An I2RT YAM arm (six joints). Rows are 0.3 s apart.
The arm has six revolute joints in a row. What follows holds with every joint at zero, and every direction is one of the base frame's. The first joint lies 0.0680 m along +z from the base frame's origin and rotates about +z. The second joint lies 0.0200 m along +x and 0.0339 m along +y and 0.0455 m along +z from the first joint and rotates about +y. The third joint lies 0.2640 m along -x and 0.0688 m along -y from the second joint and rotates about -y. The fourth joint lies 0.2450 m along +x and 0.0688 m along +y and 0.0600 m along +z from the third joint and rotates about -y. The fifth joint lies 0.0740 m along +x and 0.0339 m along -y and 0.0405 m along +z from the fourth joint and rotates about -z. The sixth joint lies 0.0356 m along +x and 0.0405 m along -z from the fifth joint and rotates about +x. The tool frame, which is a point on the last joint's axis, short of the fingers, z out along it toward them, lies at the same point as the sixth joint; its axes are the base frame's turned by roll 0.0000, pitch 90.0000 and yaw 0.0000 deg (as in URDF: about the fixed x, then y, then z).
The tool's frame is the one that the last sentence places.
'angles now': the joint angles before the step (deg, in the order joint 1, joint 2, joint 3, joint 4, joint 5, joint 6). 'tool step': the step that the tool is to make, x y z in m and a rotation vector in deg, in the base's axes. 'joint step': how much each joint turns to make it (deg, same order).
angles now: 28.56, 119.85, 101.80, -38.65, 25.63, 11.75
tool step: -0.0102, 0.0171, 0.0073, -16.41, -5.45, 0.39
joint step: 3.49, 0.01, 0.44, 0.55, 15.80, -8.20
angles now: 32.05, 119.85, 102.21, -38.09, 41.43, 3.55
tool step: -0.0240, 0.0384, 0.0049, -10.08, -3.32, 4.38
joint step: 6.14, 0.00, 0.01, 1.49, 9.33, -6.34
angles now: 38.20, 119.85, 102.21, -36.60, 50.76, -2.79
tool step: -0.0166, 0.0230, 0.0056, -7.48, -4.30, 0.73
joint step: 3.91, 0.01, 0.00, 2.13, 8.71, -4.45
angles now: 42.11, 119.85, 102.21, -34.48, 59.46, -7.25
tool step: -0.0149, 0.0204, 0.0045, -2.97, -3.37, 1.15
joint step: 3.29, 0.02, 0.00, 2.58, 4.82, -2.47
